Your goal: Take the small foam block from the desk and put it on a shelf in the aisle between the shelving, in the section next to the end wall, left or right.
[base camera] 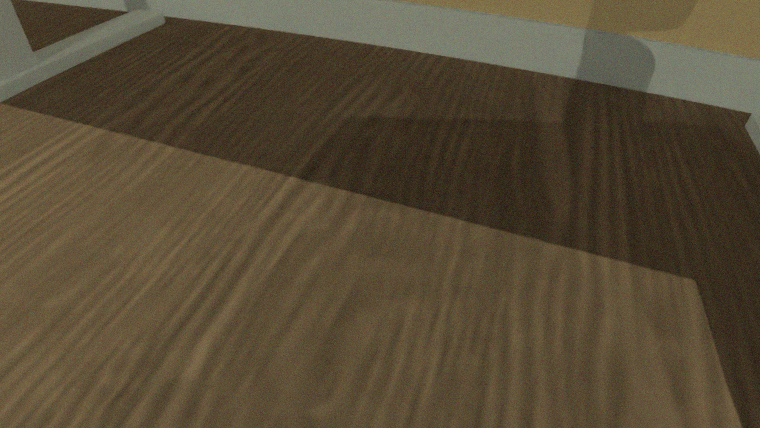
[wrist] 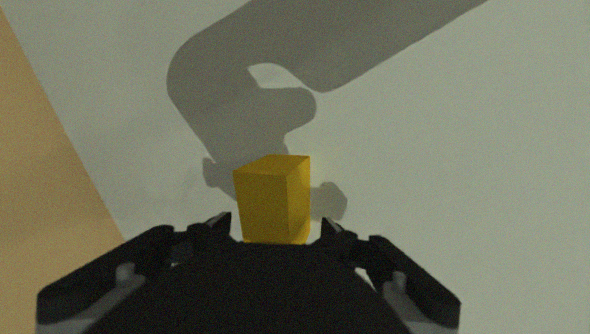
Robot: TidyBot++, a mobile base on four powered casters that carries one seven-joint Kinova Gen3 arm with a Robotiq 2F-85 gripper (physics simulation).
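Places are measured from the arm's base along level axes (x ahead, y left, z up), in millimetres.
Pixels of known places: gripper, fingertip midpoint: [wrist: 276, 224].
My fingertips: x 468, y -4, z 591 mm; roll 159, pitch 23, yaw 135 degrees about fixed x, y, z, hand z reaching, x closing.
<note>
Behind a point stands the place of what it marks.
The small foam block [wrist: 264, 207] @(x 447, y -27, z 614 mm) is yellow and box-shaped. In the wrist view it stands on the pale desk top [wrist: 465, 150] @(x 313, y 27, z 553 mm), in the middle of the view, just beyond the gap between the fingertips. Its lower end is partly hidden behind the black gripper body. My gripper [wrist: 276, 224] @(x 468, y -4, z 591 mm) is open, with one finger to the left and one to the right of the block as seen in the wrist view. How far the fingertips are above the desk is hard to tell. The shelving does not show in either view.
In the wrist view the arm's shadow [wrist: 215, 90] @(x 458, y -158, z 554 mm) falls across the desk, and an orange-tan surface [wrist: 40, 200] @(x 921, y -290, z 623 mm) lies past its left edge. The base camera shows wooden floor [base camera: 239, 297] @(x 372, y 120, z -397 mm), a pale skirting strip [base camera: 425, 34] @(x 974, y -119, z -360 mm) along a tan wall [base camera: 733, 31] @(x 799, y -602, z -272 mm), and a pale bar [base camera: 90, 47] @(x 959, y 528, z -377 mm) at the upper left.
</note>
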